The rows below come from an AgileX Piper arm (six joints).
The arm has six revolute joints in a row. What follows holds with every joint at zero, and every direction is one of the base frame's. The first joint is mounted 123 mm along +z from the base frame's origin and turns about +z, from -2.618 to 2.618 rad. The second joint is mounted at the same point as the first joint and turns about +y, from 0 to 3.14 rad. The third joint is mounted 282.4 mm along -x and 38.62 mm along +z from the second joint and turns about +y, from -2.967 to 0 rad. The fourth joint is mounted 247.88 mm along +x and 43.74 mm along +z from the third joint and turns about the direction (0.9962, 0, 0.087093), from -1.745 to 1.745 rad. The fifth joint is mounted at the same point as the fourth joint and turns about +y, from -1.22 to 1.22 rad. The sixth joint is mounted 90.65 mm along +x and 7.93 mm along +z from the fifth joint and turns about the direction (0.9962, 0, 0.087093), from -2.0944 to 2.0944 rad. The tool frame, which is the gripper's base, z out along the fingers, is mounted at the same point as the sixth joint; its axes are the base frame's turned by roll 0, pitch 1.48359 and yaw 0 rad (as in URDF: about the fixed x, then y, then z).
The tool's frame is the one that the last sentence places.
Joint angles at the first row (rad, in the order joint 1, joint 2, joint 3, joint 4, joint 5, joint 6):
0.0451 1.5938 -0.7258 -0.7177 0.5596 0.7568
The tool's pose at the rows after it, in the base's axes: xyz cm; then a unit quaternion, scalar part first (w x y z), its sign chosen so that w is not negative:
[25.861, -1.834, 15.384, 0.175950, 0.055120, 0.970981, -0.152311]
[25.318, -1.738, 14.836, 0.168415, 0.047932, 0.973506, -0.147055]
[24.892, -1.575, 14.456, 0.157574, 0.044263, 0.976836, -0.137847]
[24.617, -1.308, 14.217, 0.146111, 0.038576, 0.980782, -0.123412]
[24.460, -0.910, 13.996, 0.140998, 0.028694, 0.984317, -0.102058]
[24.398, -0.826, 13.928, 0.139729, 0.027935, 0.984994, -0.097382]
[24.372, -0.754, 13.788, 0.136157, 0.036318, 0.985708, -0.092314]
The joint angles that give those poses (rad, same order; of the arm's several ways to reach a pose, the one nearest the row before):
0.0451 1.5877 -0.6731 -0.7210 0.5226 0.7520
0.0451 1.5877 -0.6474 -0.7127 0.5049 0.7385
0.0451 1.5877 -0.6325 -0.6699 0.4975 0.6979
0.0451 1.5878 -0.6265 -0.5964 0.4926 0.6248
0.0451 1.5877 -0.6205 -0.5085 0.4712 0.5337
0.0451 1.5877 -0.6180 -0.4896 0.4667 0.5170
0.0451 1.5925 -0.6179 -0.4693 0.4667 0.5169

